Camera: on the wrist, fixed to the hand. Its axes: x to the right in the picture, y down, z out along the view.
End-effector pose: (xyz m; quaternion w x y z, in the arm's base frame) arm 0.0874 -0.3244 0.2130 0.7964 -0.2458 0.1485 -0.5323
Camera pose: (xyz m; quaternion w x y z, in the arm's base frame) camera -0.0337 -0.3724 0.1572 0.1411 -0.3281 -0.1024 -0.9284
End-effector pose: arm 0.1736 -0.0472 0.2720 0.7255 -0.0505 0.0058 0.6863
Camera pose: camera 0.2585 -0.0653 0.1600 0.9927 -0.0295 -0.0923 -0.0716
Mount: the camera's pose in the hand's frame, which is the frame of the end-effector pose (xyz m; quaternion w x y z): -0.0044 -0.0782 -0.1181 0.6720 -0.0342 -0.0489 -0.7381
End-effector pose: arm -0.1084 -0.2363 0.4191 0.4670 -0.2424 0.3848 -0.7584
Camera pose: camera -0.2331 -0.1692 0.4132 0.2354 0.5000 -0.0828 0.8293
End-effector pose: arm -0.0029 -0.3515 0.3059 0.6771 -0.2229 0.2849 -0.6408
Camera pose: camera -0.1402 -0.3459 0.2713 0.0117 0.4146 -0.0157 0.9098
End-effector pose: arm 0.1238 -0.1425 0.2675 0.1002 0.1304 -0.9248 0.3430
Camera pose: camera 0.1635 -0.1209 0.4018 0.2798 0.7836 -0.5419 0.1185
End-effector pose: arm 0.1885 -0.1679 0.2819 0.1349 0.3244 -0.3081 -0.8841
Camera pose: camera 0.2664 -0.1595 0.1638 0.5659 -0.3976 -0.0560 0.7201
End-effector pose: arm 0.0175 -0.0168 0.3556 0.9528 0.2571 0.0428 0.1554
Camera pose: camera 0.0157 -0.0260 0.2142 0.7659 0.1162 0.1666 -0.6100
